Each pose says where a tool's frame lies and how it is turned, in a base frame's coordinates. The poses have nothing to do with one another.
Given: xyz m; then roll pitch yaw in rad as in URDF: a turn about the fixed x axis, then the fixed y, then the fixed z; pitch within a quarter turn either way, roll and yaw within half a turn.
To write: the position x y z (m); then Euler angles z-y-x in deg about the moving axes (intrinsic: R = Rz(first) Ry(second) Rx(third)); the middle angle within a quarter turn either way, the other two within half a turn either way. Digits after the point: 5 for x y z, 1 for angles.
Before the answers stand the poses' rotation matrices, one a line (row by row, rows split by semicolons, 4 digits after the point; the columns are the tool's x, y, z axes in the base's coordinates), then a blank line. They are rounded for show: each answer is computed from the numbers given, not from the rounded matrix.
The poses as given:
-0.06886 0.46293 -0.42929 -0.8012 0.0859 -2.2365
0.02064 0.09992 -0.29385 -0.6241 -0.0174 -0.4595
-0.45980 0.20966 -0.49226 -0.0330 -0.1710 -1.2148
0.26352 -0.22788 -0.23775 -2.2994 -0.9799 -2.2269
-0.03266 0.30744 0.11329 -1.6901 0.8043 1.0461
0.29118 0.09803 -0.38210 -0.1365 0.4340 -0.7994
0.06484 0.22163 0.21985 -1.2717 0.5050 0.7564
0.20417 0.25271 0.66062 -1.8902 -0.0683 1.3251
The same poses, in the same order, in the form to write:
-0.6153 0.5853 0.5280; -0.7836 -0.3813 -0.4905; -0.0858 -0.7155 0.6933
0.8961 0.3690 0.2465; -0.4434 0.7228 0.5300; 0.0174 -0.5843 0.8114
0.3434 0.9387 -0.0284; -0.9236 0.3431 0.1709; 0.1702 -0.0325 0.9849
-0.3399 -0.9056 0.2539; -0.4414 -0.0848 -0.8933; 0.8304 -0.4157 -0.3709
0.3475 -0.2553 -0.9023; 0.6003 -0.6786 0.4232; -0.7203 -0.6887 -0.0826
0.6325 0.6704 0.3880; -0.6505 0.7317 -0.2038; -0.4205 -0.1235 0.8989
0.6365 -0.5385 -0.5522; 0.6006 -0.1030 0.7929; -0.4838 -0.8363 0.2579
0.2427 0.3203 -0.9157; 0.9677 -0.0135 0.2517; 0.0682 -0.9472 -0.3133

-0.06886 0.46293 -0.42929 -128.1 4.9 -45.9
0.02064 0.09992 -0.29385 -26.3 -1.0 -35.8
-0.45980 0.20966 -0.49226 -69.6 -9.8 -1.9
0.26352 -0.22788 -0.23775 -127.6 -56.1 -131.7
-0.03266 0.30744 0.11329 59.9 46.1 -96.8
0.29118 0.09803 -0.38210 -45.8 24.9 -7.8
0.06484 0.22163 0.21985 43.3 28.9 -72.9
0.20417 0.25271 0.66062 75.9 -3.9 -108.3

